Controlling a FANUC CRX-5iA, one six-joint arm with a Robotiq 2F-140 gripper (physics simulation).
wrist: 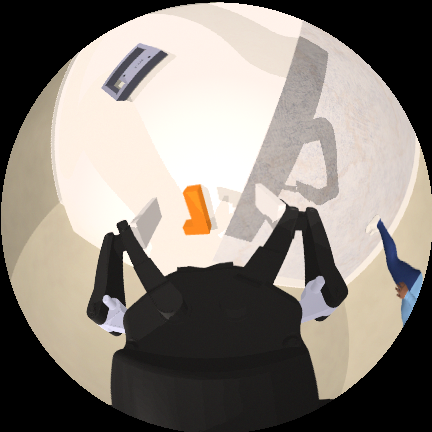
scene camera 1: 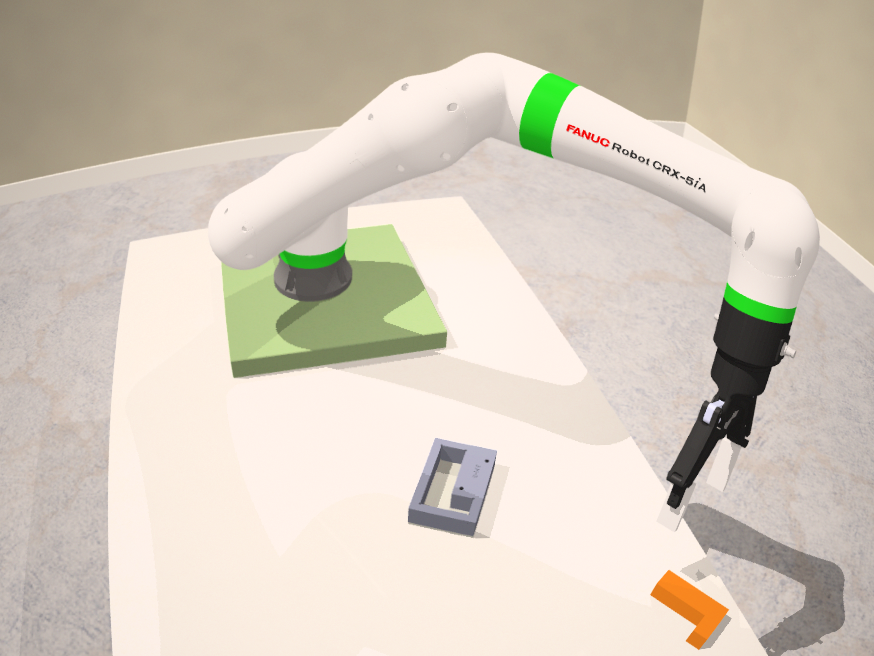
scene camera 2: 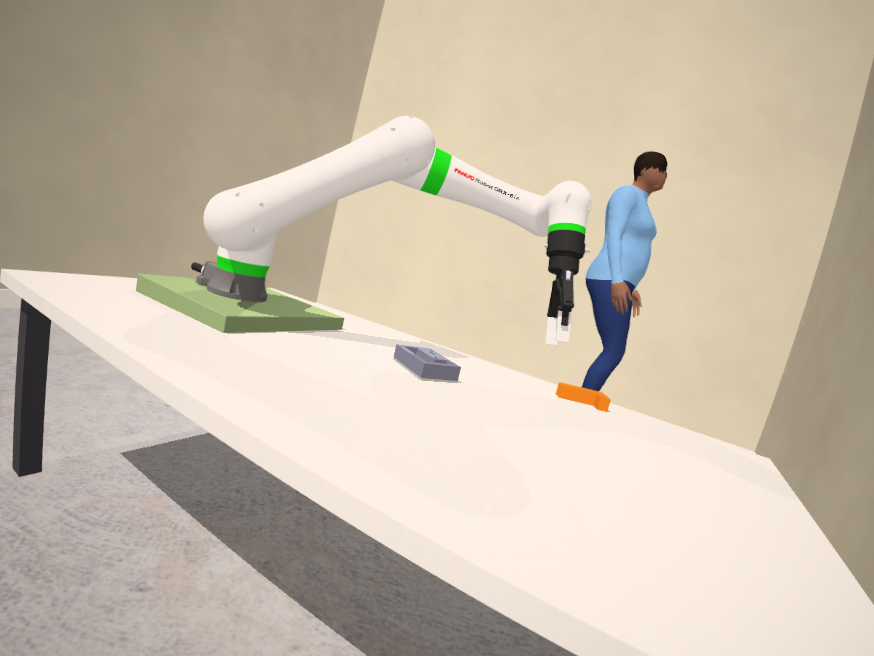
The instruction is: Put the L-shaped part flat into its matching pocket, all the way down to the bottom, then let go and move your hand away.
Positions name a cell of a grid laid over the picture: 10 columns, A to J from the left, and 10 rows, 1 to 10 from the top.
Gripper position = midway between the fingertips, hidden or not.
Note:
The gripper (scene camera 1: H8) is open, with nothing in its grasp. Also in view: an orange L-shaped part (scene camera 1: H10). Further things: a grey block with pocket (wrist: D2).
The orange L-shaped part shows as well in the wrist view (wrist: E6) and in scene camera 2 (scene camera 2: G7). The gripper is seen too in the wrist view (wrist: E5) and in scene camera 2 (scene camera 2: G6).

